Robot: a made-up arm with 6 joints.
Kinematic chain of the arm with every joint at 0, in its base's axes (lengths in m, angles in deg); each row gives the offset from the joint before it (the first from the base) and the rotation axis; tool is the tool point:
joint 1: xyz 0 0 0.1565 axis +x
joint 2: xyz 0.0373 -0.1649 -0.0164 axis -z
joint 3: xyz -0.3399 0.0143 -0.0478 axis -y
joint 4: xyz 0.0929 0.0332 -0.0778 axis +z
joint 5: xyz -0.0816 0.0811 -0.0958 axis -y
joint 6: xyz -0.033 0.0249 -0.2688 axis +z
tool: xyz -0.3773 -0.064 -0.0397
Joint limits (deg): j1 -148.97..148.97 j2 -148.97..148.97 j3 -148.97..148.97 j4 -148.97..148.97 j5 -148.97..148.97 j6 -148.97..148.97
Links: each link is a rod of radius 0.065 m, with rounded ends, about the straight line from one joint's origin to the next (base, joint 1, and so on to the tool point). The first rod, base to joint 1, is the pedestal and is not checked.
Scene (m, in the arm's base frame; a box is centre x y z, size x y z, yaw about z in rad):
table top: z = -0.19
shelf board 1: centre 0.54 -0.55 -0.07 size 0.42 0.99 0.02 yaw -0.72
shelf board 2: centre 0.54 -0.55 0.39 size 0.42 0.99 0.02 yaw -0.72
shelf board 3: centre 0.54 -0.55 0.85 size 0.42 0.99 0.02 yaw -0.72
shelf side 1: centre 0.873 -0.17 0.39 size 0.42 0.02 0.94 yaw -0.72
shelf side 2: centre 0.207 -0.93 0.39 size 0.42 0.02 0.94 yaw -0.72
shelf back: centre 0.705 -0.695 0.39 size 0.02 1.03 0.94 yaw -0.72
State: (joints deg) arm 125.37 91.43 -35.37 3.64 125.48 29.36
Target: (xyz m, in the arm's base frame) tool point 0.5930 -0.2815 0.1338
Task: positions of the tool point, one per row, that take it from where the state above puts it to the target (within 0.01 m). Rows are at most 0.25 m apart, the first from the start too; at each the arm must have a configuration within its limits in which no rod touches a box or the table.
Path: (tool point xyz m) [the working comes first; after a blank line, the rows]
Joints at the target: 79.96 110.00 90.89 13.48 148.97 -54.03
Straight joint move there: touches shelf board 1, the table top.

1: 0.0538 0.5144 0.2072
2: 0.1651 0.4307 0.0151
3: 0.2796 0.2540 -0.0746
4: 0.3616 0.0529 -0.0286
5: 0.3807 -0.0953 0.1338
6: 0.4121 -0.1843 0.1405
7: 0.4543 -0.2463 0.1545
8: 0.5155 -0.2781 0.1591
9: 0.5930 -0.2815 0.1338

